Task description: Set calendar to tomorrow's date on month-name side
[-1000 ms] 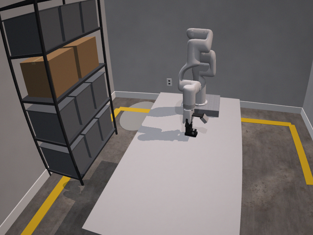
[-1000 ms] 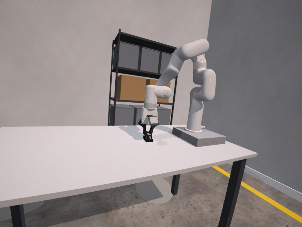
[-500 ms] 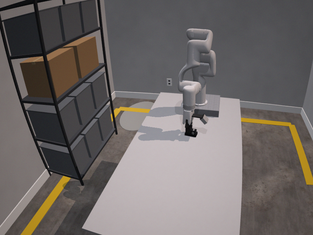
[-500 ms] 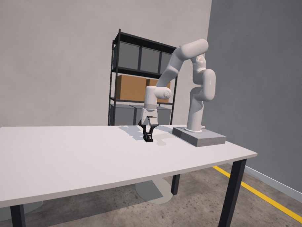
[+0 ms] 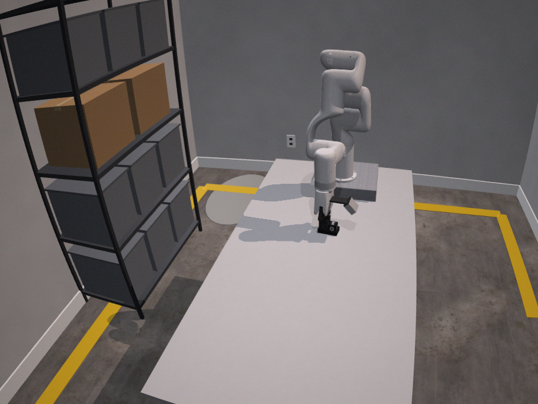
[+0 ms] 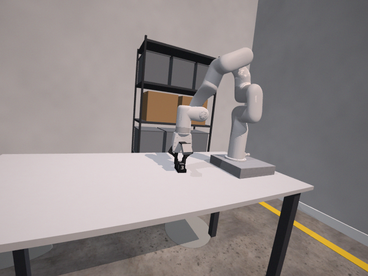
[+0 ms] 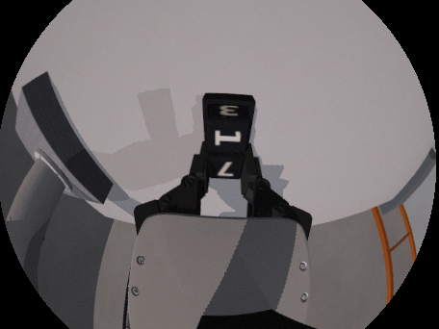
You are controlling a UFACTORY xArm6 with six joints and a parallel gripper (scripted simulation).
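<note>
Now: hand 1 cm above the black cube.
</note>
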